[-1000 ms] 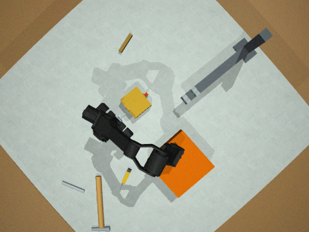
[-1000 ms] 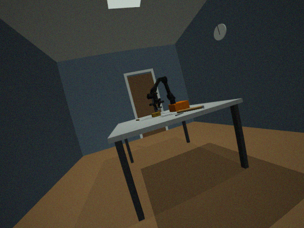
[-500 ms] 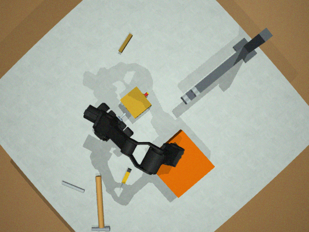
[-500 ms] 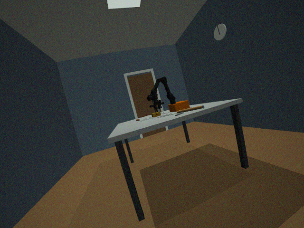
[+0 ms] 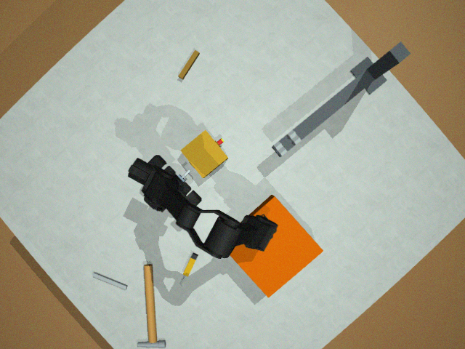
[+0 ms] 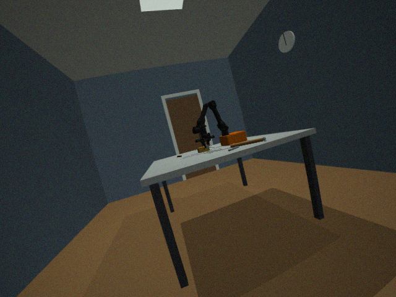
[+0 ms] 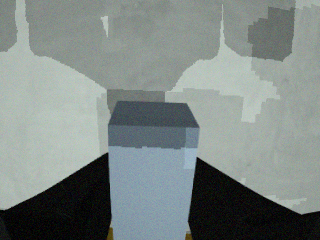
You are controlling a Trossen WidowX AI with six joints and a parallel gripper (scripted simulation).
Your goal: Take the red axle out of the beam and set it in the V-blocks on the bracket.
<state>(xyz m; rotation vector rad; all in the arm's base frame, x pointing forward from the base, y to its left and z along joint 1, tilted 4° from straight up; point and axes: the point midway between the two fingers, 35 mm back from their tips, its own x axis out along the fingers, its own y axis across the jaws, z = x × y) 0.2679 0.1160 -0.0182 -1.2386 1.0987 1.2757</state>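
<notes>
Now: the light blue block 2 cm to the right of my gripper tip and 1 cm above it. Also, from my gripper tip: yellow-handled screwdriver (23 cm behind, 15 cm to the left, 3 cm below); then tan stick (27 cm ahead, 27 cm to the right, 3 cm below); then yellow beam (1 cm ahead, 12 cm to the right, 1 cm below).
</notes>
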